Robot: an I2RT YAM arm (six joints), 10 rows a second.
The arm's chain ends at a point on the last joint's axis. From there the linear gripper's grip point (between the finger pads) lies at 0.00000 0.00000 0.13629 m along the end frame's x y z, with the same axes.
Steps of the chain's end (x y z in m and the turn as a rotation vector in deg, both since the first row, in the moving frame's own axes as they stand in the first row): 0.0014, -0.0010, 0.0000, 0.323, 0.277, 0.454; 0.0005, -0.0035, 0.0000, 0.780, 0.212, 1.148; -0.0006, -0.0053, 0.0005, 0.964, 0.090, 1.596; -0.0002, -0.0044, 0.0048, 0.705, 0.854, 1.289; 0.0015, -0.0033, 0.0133, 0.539, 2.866, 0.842; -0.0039, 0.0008, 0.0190, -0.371, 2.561, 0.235; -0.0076, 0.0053, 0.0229, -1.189, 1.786, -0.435; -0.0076, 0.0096, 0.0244, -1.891, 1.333, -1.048; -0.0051, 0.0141, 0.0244, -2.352, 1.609, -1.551; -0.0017, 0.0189, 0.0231, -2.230, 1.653, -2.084; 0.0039, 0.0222, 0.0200, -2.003, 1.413, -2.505; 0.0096, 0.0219, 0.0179, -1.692, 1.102, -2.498
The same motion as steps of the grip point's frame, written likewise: 0.0021, -0.0018, 0.0000, 0.323, 0.277, 0.454; 0.0010, -0.0054, 0.0000, 0.780, 0.212, 1.148; -0.0004, -0.0076, 0.0005, 0.964, 0.090, 1.596; 0.0018, -0.0061, 0.0048, 0.705, 0.854, 1.289; 0.0083, -0.0045, 0.0131, 0.539, 2.866, 0.842; 0.0022, 0.0017, 0.0189, -0.371, 2.561, 0.235; -0.0033, 0.0081, 0.0228, -1.189, 1.786, -0.435; -0.0044, 0.0141, 0.0243, -1.891, 1.333, -1.048; -0.0012, 0.0196, 0.0242, -2.352, 1.609, -1.551; 0.0023, 0.0241, 0.0229, -2.230, 1.653, -2.084; 0.0074, 0.0269, 0.0199, -2.003, 1.413, -2.505; 0.0123, 0.0259, 0.0178, -1.692, 1.102, -2.498
